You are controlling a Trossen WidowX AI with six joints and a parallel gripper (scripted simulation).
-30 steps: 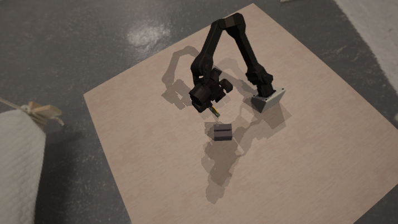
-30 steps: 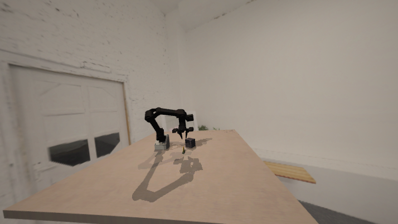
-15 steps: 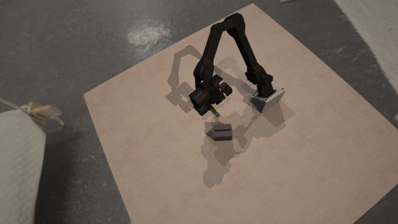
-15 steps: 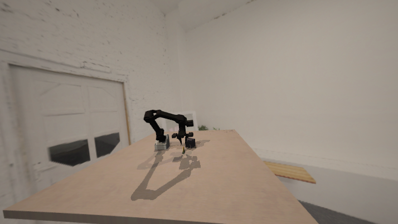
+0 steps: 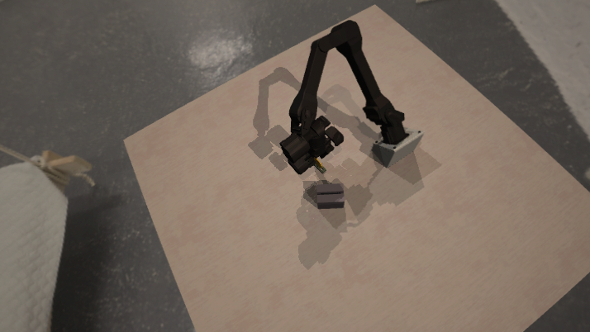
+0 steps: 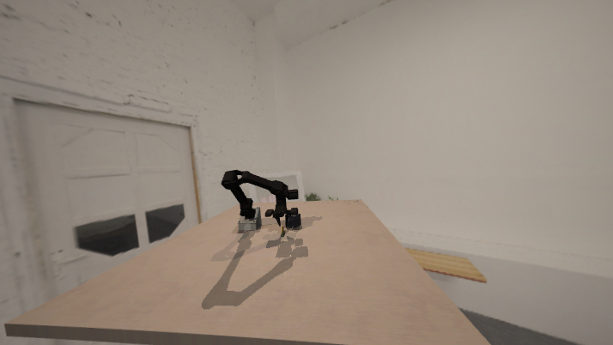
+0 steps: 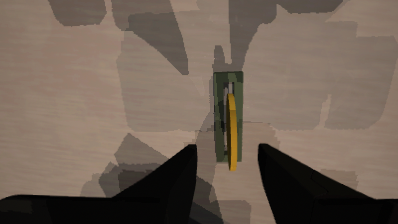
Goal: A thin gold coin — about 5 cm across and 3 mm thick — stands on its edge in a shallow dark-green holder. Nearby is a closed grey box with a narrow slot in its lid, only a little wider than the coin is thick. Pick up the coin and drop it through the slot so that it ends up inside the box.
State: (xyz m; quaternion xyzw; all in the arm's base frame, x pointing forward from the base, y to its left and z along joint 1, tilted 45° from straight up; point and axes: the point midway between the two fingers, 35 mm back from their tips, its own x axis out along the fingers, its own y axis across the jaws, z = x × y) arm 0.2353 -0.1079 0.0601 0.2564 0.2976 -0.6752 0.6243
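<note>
Now: the gold coin 20 mm below my gripper tip.
</note>
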